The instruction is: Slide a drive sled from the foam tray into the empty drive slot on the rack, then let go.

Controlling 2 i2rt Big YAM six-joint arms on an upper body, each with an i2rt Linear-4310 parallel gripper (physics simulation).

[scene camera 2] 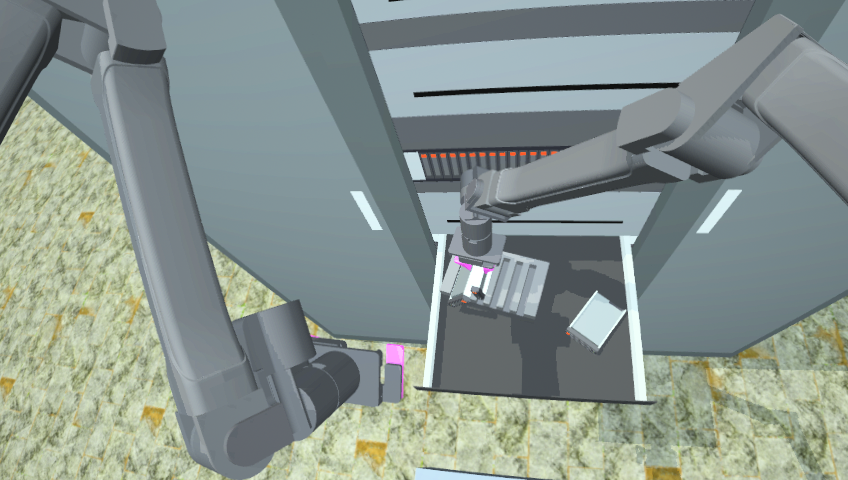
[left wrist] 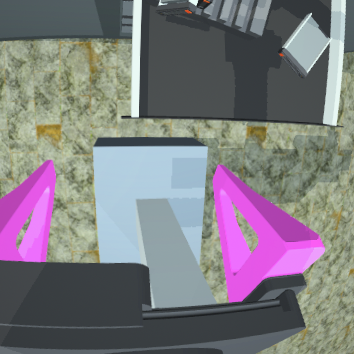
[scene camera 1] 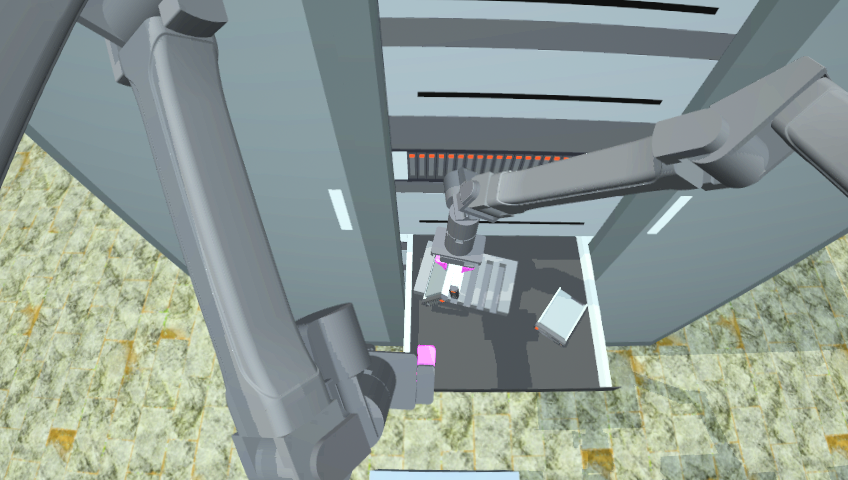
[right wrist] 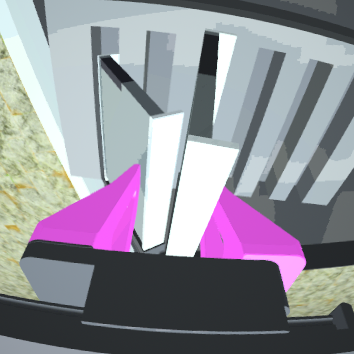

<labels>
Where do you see a dark shelf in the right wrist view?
309, 223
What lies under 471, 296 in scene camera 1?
A foam tray.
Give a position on a foam tray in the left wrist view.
247, 27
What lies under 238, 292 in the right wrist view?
The right gripper.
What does the left gripper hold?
Nothing.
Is the left gripper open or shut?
Open.
</labels>
